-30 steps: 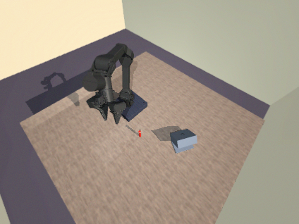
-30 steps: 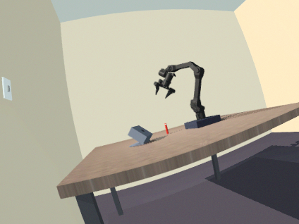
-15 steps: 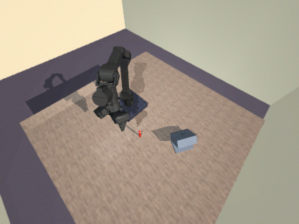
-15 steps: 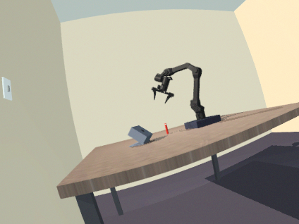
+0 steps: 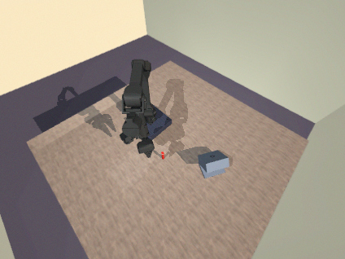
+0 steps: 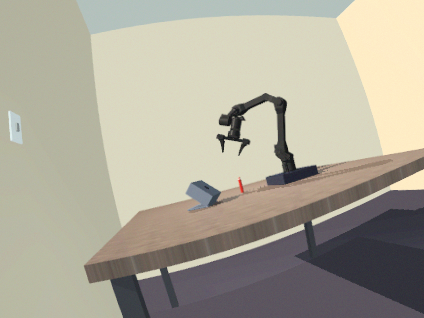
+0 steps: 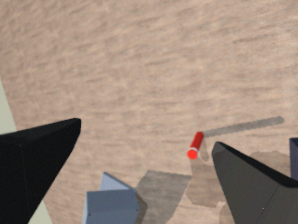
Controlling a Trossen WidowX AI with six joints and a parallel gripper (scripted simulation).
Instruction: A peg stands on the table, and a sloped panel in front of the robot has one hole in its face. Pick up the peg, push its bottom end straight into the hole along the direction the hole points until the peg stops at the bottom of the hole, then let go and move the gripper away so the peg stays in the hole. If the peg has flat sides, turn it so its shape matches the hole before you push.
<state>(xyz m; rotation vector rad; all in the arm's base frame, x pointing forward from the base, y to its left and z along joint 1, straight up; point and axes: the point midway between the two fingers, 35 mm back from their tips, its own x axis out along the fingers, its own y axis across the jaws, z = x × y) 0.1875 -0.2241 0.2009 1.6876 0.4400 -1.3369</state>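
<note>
Right now the peg is 160 mm below my gripper tip, 80 mm to the left of it and 20 mm ahead of it. From my gripper tip the other things lie so: sloped panel 280 mm ahead, 210 mm to the left, 160 mm below; wedge support 290 mm ahead, 210 mm below, 200 mm to the left.
</note>
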